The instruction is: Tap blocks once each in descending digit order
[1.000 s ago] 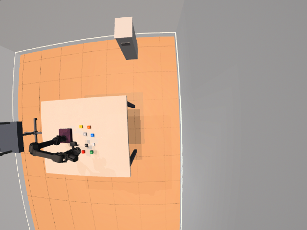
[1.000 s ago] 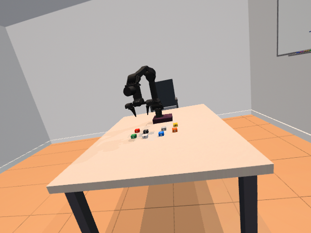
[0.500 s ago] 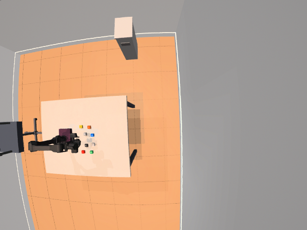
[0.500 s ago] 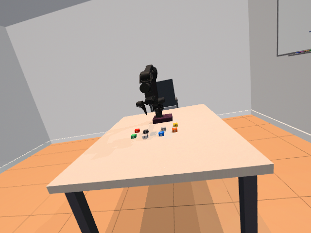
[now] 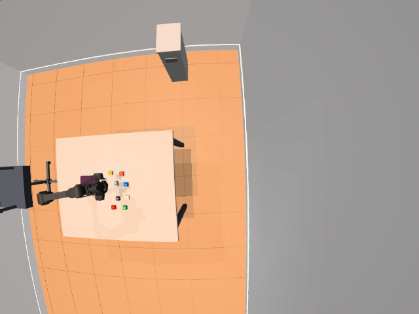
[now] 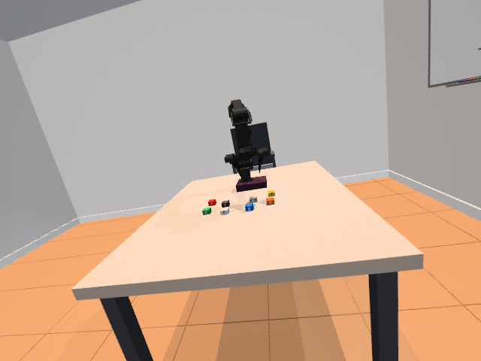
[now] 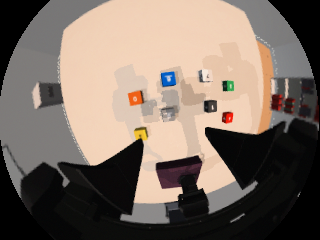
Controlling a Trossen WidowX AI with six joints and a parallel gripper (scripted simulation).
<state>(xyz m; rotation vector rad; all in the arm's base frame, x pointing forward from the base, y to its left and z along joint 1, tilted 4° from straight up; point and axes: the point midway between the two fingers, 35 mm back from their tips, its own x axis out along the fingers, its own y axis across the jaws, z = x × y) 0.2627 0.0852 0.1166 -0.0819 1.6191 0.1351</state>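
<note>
Right now the grey block is 12 cm below my gripper tip and 1 cm to the right of it. Round my gripper tip: orange block 12 cm below, 8 cm to the left, 5 cm ahead; yellow block 12 cm below, 7 cm to the left, 5 cm behind; blue block 12 cm below, 9 cm ahead, 1 cm to the right.
</note>
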